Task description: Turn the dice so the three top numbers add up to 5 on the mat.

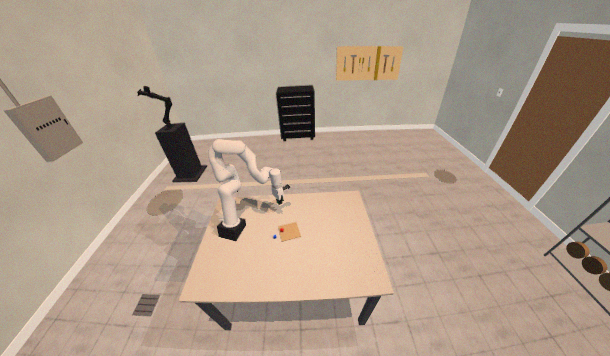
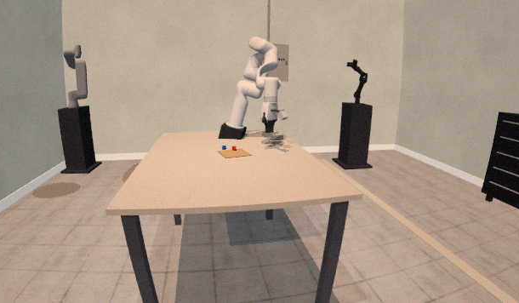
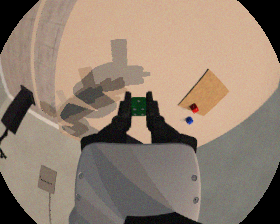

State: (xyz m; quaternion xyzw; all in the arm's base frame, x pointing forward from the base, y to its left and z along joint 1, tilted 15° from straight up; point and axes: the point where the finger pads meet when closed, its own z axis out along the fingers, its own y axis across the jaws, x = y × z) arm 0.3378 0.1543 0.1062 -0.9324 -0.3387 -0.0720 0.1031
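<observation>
My gripper is now 1 cm above the green die. The rest, counted from my hand: red die: 20 cm to the right, 10 cm below, 3 cm ahead; blue die: 25 cm to the right, 10 cm below, 2 cm behind; brown mat: 20 cm to the right, 11 cm below, 8 cm ahead.
</observation>
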